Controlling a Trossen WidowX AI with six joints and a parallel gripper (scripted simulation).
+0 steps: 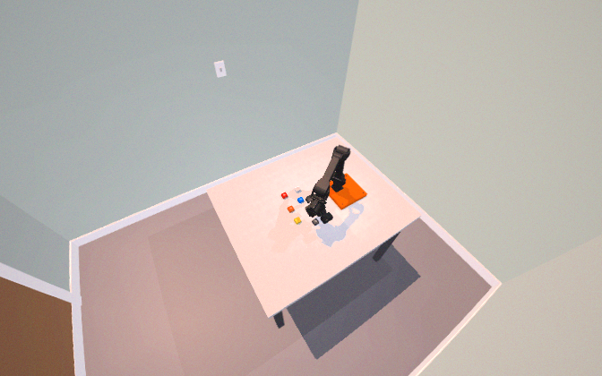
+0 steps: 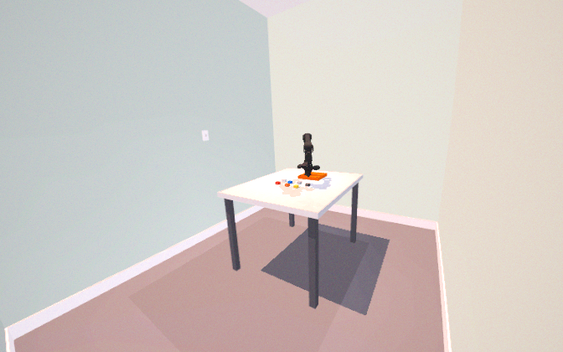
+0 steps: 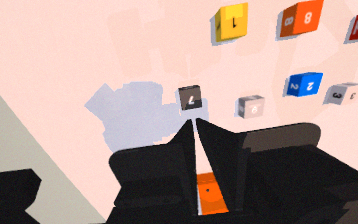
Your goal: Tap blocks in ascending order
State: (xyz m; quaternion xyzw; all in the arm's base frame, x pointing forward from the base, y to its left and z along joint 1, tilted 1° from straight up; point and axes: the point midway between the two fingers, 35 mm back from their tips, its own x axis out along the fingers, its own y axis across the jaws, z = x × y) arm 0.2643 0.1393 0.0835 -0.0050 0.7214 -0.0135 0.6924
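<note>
Right now the orange block is 16 cm to the right of my gripper tip, 8 cm ahead of it and 7 cm below it. From my gripper tip the other things lie so: grey block 10 cm to the right, 7 cm below, 3 cm behind; yellow block 9 cm ahead, 7 cm to the right, 7 cm below; dark block 7 cm below, 1 cm to the right, 1 cm ahead.
</note>
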